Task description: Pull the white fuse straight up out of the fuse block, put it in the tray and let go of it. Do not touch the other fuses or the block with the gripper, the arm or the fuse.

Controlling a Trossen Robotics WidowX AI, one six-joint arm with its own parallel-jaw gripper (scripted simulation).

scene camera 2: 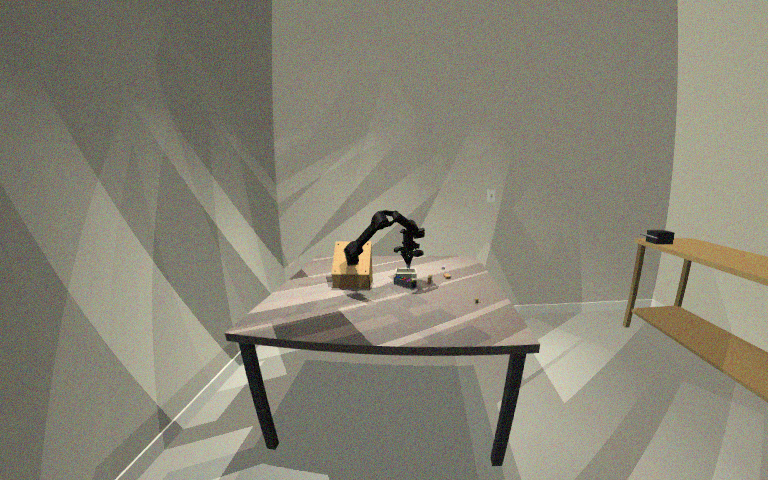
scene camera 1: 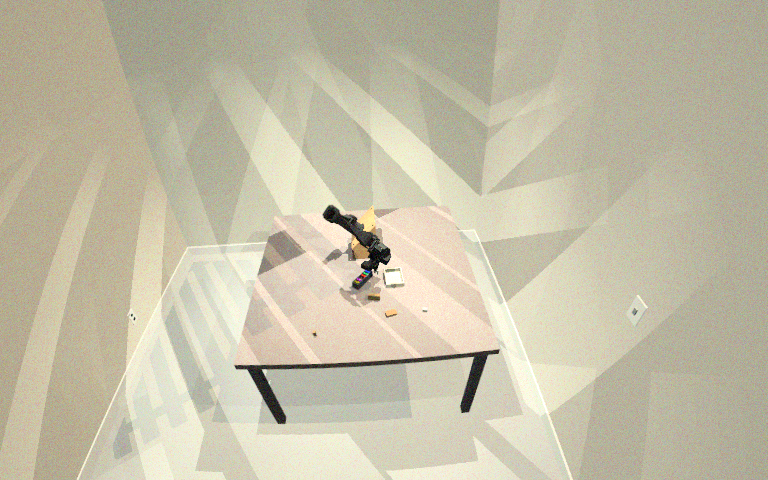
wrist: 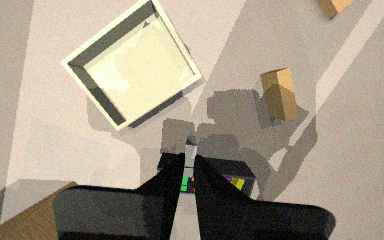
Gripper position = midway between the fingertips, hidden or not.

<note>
My gripper [wrist: 189, 158] holds a white fuse. Also in view: a tray [wrist: 135, 63].
</note>
